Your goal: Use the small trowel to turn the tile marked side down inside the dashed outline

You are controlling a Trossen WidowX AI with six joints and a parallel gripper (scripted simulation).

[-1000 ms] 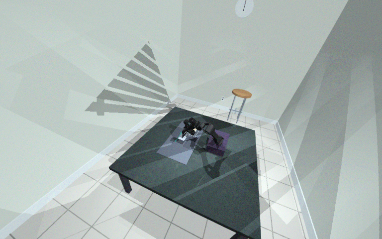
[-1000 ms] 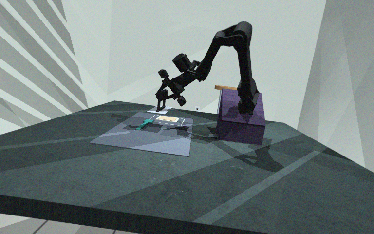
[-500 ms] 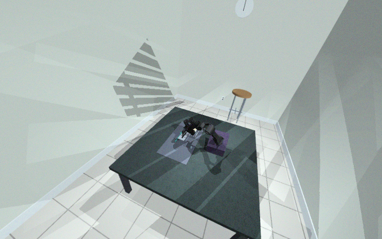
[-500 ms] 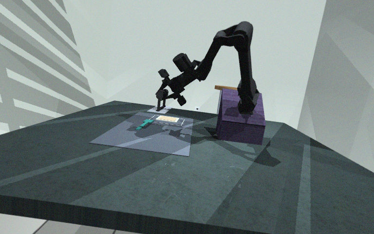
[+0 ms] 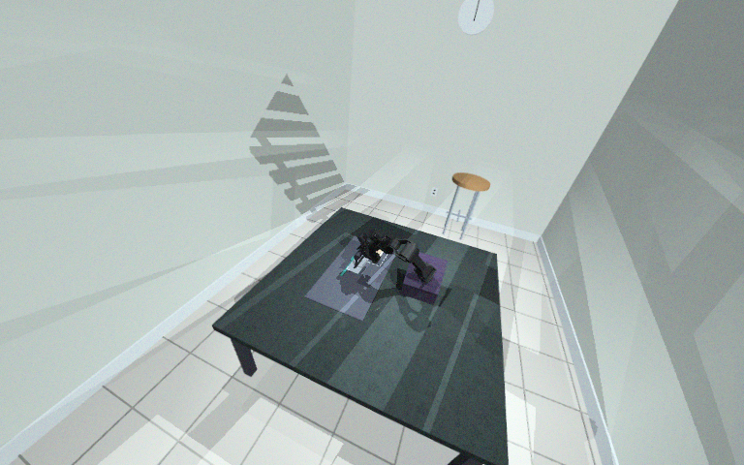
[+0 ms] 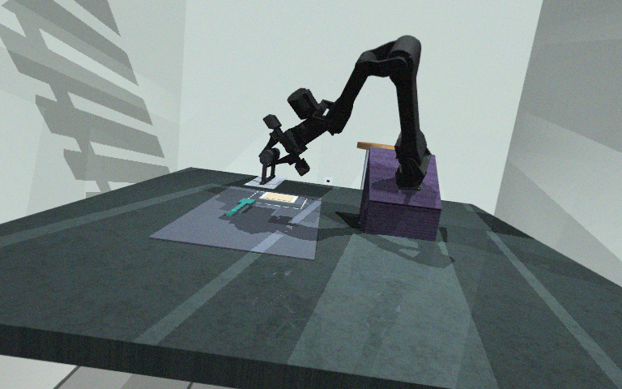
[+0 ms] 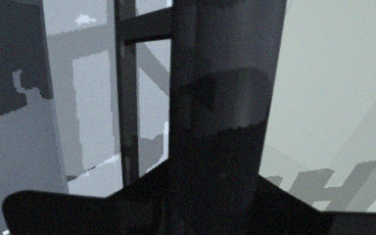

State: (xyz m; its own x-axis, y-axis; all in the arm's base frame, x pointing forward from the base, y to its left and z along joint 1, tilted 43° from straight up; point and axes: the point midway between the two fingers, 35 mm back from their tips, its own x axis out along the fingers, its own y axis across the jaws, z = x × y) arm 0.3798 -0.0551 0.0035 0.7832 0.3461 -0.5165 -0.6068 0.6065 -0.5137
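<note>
My gripper tip is 5 cm short of the teal piece, 4 cm to the left of it and 14 cm above it. Round my gripper tip: grey mat 1 cm behind, 1 cm to the left, 16 cm below; then tile 5 cm behind, 21 cm to the right, 14 cm below; then small trowel 3 cm behind, 1 cm below.
</note>
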